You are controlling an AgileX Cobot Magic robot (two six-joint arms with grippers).
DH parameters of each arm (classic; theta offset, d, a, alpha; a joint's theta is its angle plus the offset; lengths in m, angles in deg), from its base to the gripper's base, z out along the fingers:
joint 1: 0 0.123 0 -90
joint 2: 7.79 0 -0.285 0
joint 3: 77.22 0 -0.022 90
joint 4: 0 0.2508 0 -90
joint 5: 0 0 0.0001 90
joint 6: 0 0.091 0 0
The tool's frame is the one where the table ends.
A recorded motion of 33 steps. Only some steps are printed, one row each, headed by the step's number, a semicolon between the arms.
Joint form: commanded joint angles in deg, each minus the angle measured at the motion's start. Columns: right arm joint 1, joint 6, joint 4, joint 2, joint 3, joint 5; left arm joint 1, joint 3, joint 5, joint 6, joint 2, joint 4.
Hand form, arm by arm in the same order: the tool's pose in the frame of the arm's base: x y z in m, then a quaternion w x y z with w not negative. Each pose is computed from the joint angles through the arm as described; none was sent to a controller.
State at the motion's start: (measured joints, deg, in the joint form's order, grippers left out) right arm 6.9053 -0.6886 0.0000 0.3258 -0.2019 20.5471; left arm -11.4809 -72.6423 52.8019 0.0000 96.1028 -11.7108
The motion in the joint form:
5: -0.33 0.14 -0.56 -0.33 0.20 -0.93; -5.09 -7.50 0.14 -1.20 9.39 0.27
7: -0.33 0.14 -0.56 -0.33 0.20 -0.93; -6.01 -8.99 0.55 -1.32 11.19 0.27
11: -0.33 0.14 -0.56 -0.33 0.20 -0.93; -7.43 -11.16 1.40 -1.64 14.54 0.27
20: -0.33 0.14 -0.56 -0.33 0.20 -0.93; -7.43 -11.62 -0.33 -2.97 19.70 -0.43
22: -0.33 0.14 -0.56 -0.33 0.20 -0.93; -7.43 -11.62 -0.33 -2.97 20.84 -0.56
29: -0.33 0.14 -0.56 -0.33 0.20 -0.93; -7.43 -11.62 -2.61 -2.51 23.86 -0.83
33: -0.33 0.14 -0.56 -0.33 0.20 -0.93; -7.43 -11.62 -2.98 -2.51 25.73 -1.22
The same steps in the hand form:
5: 0.0533 0.0058 0.1823 0.61075 -0.05180 0.78963 0.02803; 0.3620 -0.1228 0.2323 0.12924 0.08421 0.98204 -0.10869
7: 0.0533 0.0058 0.1823 0.61075 -0.05180 0.78963 0.02803; 0.3664 -0.1307 0.2270 0.12214 0.09126 0.98229 -0.10889
11: 0.0533 0.0058 0.1823 0.61075 -0.05180 0.78963 0.02803; 0.3728 -0.1432 0.2137 0.10330 0.10078 0.98368 -0.10747
20: 0.0533 0.0058 0.1823 0.61075 -0.05180 0.78963 0.02803; 0.3828 -0.1472 0.1801 0.07637 0.08169 0.98805 -0.10607
22: 0.0533 0.0058 0.1823 0.61075 -0.05180 0.78963 0.02803; 0.3837 -0.1477 0.1719 0.06662 0.08032 0.98903 -0.10457
29: 0.0533 0.0058 0.1823 0.61075 -0.05180 0.78963 0.02803; 0.3891 -0.1494 0.1507 0.06089 0.07893 0.98975 -0.10228
33: 0.0533 0.0058 0.1823 0.61075 -0.05180 0.78963 0.02803; 0.3902 -0.1501 0.1373 0.04784 0.07531 0.99085 -0.10131

